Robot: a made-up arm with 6 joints. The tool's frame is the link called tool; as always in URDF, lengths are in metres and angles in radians. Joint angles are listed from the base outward. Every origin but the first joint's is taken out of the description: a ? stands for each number. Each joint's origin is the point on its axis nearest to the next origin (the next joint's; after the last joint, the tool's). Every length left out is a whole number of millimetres.
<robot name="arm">
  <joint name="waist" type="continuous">
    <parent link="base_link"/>
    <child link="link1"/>
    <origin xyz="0 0 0.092" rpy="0 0 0"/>
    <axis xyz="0 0 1"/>
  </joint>
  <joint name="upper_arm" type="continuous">
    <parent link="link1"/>
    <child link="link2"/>
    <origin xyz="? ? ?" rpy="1.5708 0 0"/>
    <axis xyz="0 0 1"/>
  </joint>
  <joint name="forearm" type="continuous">
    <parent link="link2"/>
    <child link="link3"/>
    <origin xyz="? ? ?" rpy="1.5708 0 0"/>
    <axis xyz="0 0 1"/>
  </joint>
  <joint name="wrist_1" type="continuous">
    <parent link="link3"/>
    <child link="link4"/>
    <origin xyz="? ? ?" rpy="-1.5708 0 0"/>
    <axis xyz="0 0 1"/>
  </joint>
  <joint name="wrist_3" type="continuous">
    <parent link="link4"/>
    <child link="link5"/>
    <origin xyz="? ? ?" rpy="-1.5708 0 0"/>
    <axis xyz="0 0 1"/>
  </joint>
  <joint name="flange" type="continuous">
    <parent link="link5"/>
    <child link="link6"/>
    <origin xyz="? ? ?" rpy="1.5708 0 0"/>
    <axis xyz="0 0 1"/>
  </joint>
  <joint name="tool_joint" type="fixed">
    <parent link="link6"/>
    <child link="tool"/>
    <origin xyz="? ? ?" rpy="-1.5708 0 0"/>
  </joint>
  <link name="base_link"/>
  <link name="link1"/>
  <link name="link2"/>
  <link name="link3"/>
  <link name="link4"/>
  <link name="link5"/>
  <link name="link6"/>
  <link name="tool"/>
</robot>
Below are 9 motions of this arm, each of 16 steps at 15 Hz.
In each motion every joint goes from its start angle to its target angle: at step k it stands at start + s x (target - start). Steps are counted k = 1, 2, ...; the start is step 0. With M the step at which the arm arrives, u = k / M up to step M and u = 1 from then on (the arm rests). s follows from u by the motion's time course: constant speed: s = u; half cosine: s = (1 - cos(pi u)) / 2; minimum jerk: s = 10 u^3 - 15 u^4 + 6 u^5.
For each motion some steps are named. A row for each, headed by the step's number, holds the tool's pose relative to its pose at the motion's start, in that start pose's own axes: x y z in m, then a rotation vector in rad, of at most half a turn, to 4 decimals.
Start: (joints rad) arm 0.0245 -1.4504 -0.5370 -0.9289 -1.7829 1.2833
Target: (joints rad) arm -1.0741 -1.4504 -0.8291 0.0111 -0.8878 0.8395
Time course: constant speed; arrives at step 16
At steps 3, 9, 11, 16:
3: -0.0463 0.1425 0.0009 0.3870 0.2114 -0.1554
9: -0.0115 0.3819 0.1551 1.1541 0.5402 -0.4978
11: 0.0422 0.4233 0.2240 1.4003 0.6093 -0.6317
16: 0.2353 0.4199 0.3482 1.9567 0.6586 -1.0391

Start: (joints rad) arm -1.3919 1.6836 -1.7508 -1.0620 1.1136 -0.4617
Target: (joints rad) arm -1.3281 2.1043 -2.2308 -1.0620 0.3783 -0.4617
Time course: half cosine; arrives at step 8
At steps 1, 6, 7, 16:
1: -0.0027 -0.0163 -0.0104 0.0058 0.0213 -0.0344
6: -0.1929 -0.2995 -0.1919 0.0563 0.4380 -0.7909
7: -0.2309 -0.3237 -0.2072 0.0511 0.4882 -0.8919
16: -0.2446 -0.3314 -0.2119 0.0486 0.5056 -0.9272

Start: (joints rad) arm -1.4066 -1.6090 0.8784 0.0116 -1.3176 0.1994
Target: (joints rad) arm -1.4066 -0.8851 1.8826 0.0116 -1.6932 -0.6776
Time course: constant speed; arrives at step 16
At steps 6, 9, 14, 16:
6: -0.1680 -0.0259 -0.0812 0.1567 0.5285 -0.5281
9: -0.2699 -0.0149 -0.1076 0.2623 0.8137 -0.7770
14: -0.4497 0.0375 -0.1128 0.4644 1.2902 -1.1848
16: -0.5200 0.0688 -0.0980 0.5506 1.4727 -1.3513

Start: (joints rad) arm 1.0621 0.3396 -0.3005 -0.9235 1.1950 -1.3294
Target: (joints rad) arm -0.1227 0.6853 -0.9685 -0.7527 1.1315 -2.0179
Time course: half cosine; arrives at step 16
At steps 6, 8, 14, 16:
6: -0.0530 -0.1609 -0.0395 0.2210 0.1781 -0.1193
8: -0.0704 -0.2604 -0.0992 0.3815 0.3151 -0.1508
14: -0.0404 -0.4531 -0.3473 0.7856 0.7059 -0.0505
16: -0.0325 -0.4636 -0.3731 0.8168 0.7404 -0.0299

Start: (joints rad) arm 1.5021 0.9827 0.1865 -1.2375 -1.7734 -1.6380
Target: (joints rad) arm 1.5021 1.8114 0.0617 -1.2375 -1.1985 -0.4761
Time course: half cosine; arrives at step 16
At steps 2, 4, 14, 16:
2: 0.0002 0.0204 -0.0036 -0.0303 -0.0409 0.0296
4: -0.0028 0.0769 -0.0162 -0.1083 -0.1608 0.1217
14: -0.1678 0.3978 -0.1745 -0.2137 -1.1459 1.0774
16: -0.1807 0.4079 -0.1825 -0.1942 -1.1915 1.1284

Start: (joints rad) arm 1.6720 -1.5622 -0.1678 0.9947 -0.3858 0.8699
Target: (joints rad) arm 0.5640 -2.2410 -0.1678 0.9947 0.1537 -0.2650
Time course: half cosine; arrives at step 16
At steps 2, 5, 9, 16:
2: -0.0002 0.0030 0.0081 -0.0024 0.0696 -0.0243
5: 0.0082 0.0165 0.0417 0.0211 0.4038 -0.1504
9: 0.0586 0.0187 0.0749 0.2626 1.0406 -0.4096
16: 0.1120 -0.0365 0.0574 0.8180 1.5611 -0.5741

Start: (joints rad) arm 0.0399 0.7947 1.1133 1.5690 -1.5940 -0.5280
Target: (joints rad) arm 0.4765 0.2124 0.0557 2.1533 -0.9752 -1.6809
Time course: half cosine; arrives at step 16
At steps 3, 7, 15, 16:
3: 0.0227 0.0382 0.0006 -0.0409 0.2133 0.0691
7: 0.0855 0.1772 -0.0583 -0.1692 1.0289 0.2557
15: 0.0319 0.3587 -0.2915 -0.1647 2.4711 0.3957
16: 0.0293 0.3608 -0.2951 -0.1607 2.4929 0.3967

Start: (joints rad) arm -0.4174 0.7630 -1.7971 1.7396 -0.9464 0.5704
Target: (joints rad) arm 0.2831 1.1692 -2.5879 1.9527 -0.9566 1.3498
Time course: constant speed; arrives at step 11
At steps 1, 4, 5, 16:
1: -0.0345 0.0163 -0.0370 0.1089 -0.0015 -0.0452
4: -0.1412 0.0931 -0.1210 0.4067 0.0032 -0.2129
5: -0.1763 0.1254 -0.1388 0.4949 0.0095 -0.2773
16: -0.3602 0.3319 -0.1411 0.8925 0.1203 -0.6959

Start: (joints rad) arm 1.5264 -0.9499 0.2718 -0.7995 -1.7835 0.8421
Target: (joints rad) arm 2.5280 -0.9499 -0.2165 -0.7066 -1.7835 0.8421
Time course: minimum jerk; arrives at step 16
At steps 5, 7, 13, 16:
5: 0.0661 0.0305 -0.0092 0.0910 -0.2217 -0.0513
7: 0.1440 0.0582 0.0003 0.1848 -0.4778 -0.0976
13: 0.3282 0.0919 0.1274 0.3795 -1.2124 -0.1598
16: 0.3393 0.0920 0.1438 0.3907 -1.2768 -0.1605

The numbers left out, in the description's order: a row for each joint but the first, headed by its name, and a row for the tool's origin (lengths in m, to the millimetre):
upper_arm: 0.227 0.045 0
forearm: -0.35 -0.294 0
wrist_1: 0.108 -0.056 0
wrist_3: -0.004 -0.076 0
flange: 0.397 -0.193 0
tool: -0.113 0.023 0

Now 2 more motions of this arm.
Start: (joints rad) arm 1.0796 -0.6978 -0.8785 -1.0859 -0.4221 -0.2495
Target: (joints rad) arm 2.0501 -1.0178 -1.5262 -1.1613 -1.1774 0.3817
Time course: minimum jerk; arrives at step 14
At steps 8, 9, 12, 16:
8: -0.1584 -0.0545 -0.0479 -0.9254 -0.4124 -0.1505
9: -0.1896 -0.0596 -0.0453 -1.1031 -0.5069 -0.1168
12: -0.2453 -0.0599 -0.0355 -1.4150 -0.6803 0.0059
16: -0.2509 -0.0592 -0.0343 -1.4459 -0.6980 0.0234

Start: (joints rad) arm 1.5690 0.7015 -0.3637 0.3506 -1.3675 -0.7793
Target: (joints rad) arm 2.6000 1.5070 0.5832 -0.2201 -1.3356 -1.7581
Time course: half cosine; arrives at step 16
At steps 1, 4, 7, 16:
1: 0.0022 0.0011 -0.0018 0.0048 0.0111 0.0015
4: 0.0322 0.0182 -0.0336 0.0777 0.1836 0.0237
7: 0.0762 0.0588 -0.1283 0.2278 0.5818 0.0704
16: -0.0030 0.2128 -0.5099 0.5207 1.8794 0.2074

